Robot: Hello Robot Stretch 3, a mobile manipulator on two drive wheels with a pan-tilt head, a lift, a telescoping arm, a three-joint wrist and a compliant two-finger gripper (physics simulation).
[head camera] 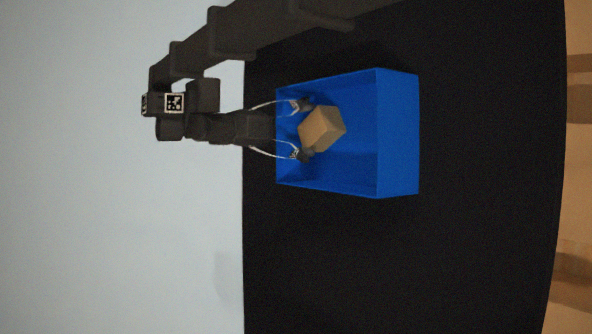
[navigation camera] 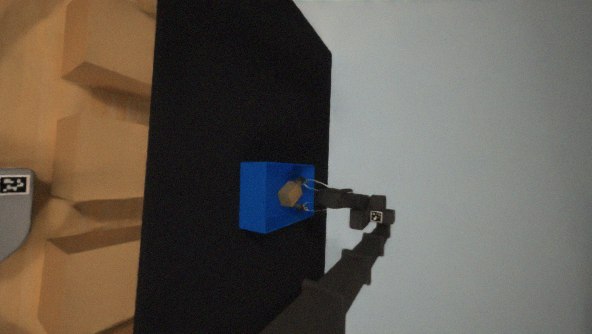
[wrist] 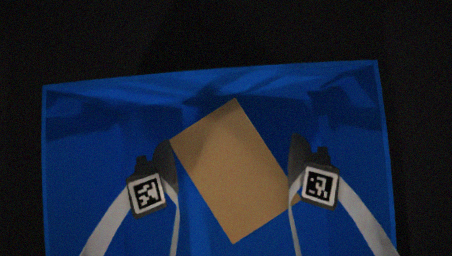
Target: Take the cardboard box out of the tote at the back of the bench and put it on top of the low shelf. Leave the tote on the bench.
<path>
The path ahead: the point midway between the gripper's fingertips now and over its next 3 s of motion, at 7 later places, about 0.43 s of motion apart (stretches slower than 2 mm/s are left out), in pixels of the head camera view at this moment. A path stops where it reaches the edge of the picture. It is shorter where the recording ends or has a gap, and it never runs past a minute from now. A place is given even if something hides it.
The gripper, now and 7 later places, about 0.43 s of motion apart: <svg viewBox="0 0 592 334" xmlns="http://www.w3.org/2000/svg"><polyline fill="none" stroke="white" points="311,129 312,130 311,131 303,129 285,129 264,129 250,128 249,128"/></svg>
</path>
